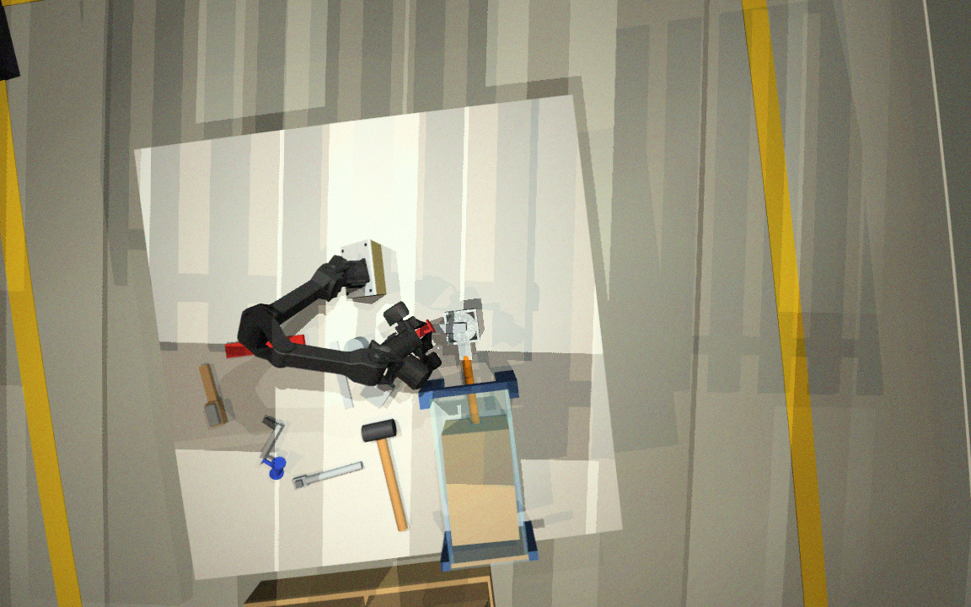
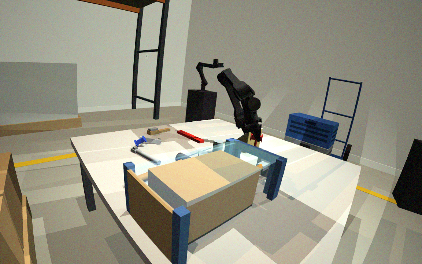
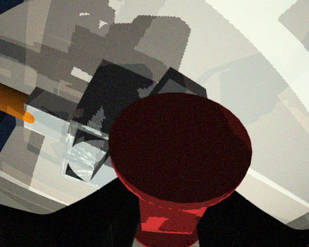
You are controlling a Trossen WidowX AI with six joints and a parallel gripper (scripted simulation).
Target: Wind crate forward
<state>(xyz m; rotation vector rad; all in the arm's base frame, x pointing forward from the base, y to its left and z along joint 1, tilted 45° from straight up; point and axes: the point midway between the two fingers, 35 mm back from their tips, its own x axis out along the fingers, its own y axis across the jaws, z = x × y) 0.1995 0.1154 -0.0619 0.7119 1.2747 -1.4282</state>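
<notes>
The red-knobbed winch handle lies 10 mm ahead of my gripper tip, 20 mm to the left of it and 30 mm below it. Also, from my gripper tip: grey block: 150 mm ahead, 200 mm to the right, 120 mm below; winch: 10 mm ahead, 80 mm to the left, 100 mm below; red knob: 10 mm to the right.
</notes>
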